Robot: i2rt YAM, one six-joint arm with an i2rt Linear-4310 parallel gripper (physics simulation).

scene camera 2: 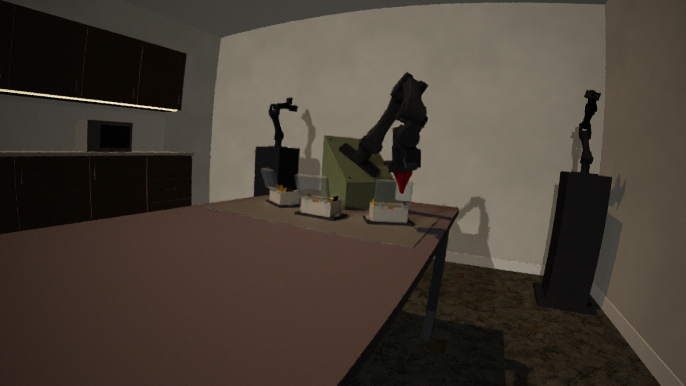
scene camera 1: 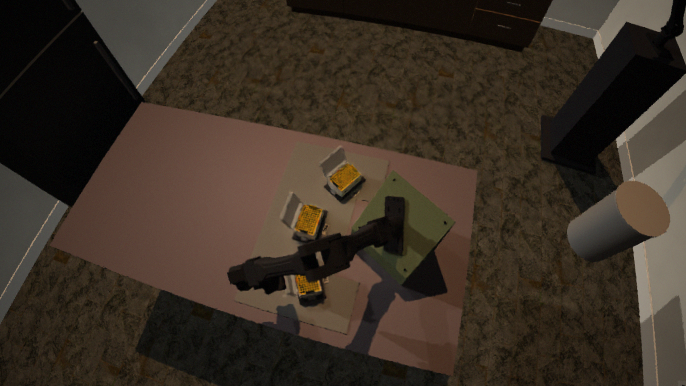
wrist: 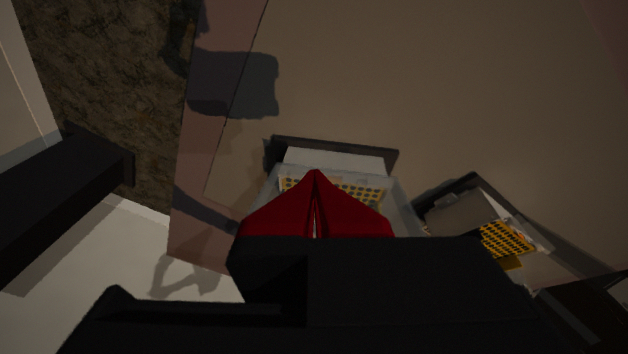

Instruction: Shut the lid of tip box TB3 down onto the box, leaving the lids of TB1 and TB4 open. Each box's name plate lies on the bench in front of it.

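Where they show: gripper, fingertip midpoint: [scene camera 2: 401, 193] [scene camera 1: 281, 284] [wrist: 314, 177]; arm's base, link origin: [scene camera 2: 358, 160] [scene camera 1: 394, 224].
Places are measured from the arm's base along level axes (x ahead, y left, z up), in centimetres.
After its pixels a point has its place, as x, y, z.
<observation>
Three tip boxes with yellow racks stand with raised lids; their name plates are unreadable here, so I cannot tell which is TB3. The nearest box [scene camera 1: 308, 287] [scene camera 2: 389, 213] @[29.1, 26.7, -16.0] [wrist: 335, 159] @[28.9, 27.0, -17.3] has a clear lid [scene camera 2: 384, 191] @[32.9, 25.7, -8.5], partly hidden by the arm in scene camera 1. The middle box [scene camera 1: 309, 220] [scene camera 2: 320, 206] @[37.3, 4.8, -15.7] has its lid [scene camera 1: 290, 209] @[40.4, 2.3, -9.6] [scene camera 2: 311, 185] @[40.9, 3.1, -8.5] up. The far box [scene camera 1: 345, 177] [scene camera 2: 283, 197] @[30.8, -16.7, -16.0] has its lid [scene camera 1: 333, 160] @[31.7, -24.6, -9.6] [scene camera 2: 269, 178] @[33.4, -22.2, -8.8] up. My gripper [scene camera 2: 402, 192] @[32.1, 31.2, -8.4] [wrist: 314, 177] @[32.1, 31.2, -8.4] is shut and empty, its red tips at the nearest box's raised lid; contact is unclear.
The boxes stand on a beige mat [scene camera 1: 330, 312] @[13.4, 33.5, -19.8] [scene camera 2: 400, 239] @[45.3, 36.4, -19.7] on the pink bench [scene camera 1: 180, 185] @[98.3, 3.4, -20.1] [scene camera 2: 175, 295] @[103.7, 20.5, -20.0]. A green sloped block [scene camera 1: 425, 212] @[-8.8, -4.2, 7.5] [scene camera 2: 335, 175] @[11.3, -4.9, -6.8] carries the arm's base beside the boxes. The arm [scene camera 1: 325, 256] @[14.8, 25.9, 28.7] [scene camera 2: 411, 107] @[37.4, 34.1, 17.9] reaches over the nearest box.
</observation>
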